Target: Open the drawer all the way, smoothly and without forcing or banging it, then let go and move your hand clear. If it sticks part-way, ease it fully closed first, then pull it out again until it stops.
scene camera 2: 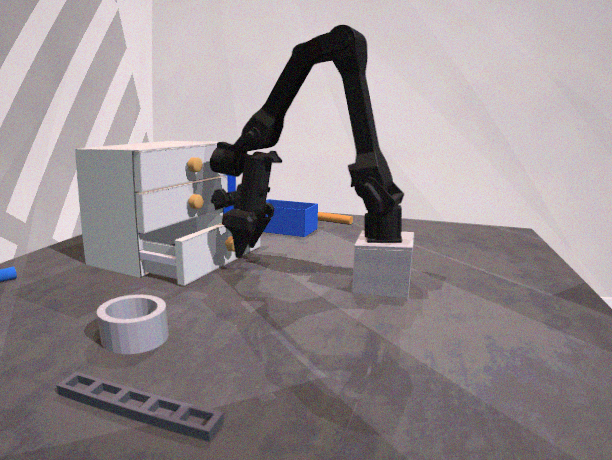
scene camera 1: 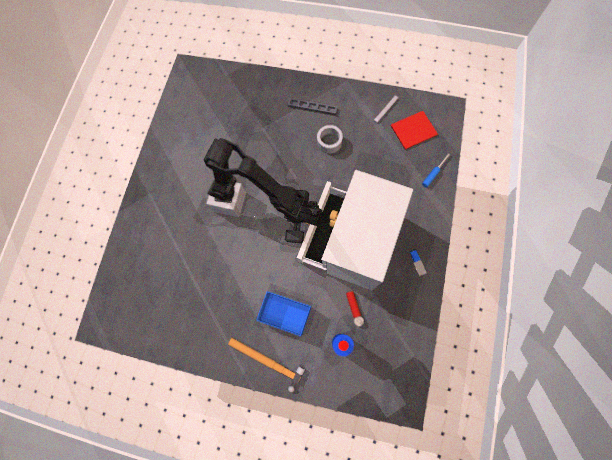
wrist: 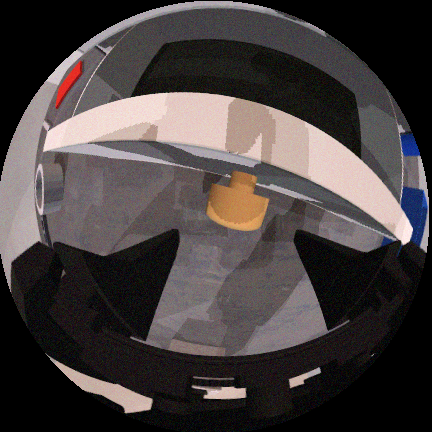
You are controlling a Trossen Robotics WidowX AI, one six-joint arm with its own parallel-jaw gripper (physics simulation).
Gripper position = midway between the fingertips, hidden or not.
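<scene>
On the table rest a red block (scene camera 1: 417, 128), an orange-handled tool (scene camera 1: 243, 348), a grey ring (scene camera 2: 131, 324), a dark slotted bar (scene camera 2: 187, 419) and a blue bin (scene camera 2: 292, 218), the bin being visible too in scene camera 1 (scene camera 1: 280, 312) and in the wrist view (wrist: 406, 203). In scene camera 2 the red block is out of frame. A white cabinet (scene camera 2: 188, 250) is also part of the scene. The gripper (scene camera 2: 245, 252), which the wrist view shows as well (wrist: 239, 235), is open and holds nothing.
</scene>
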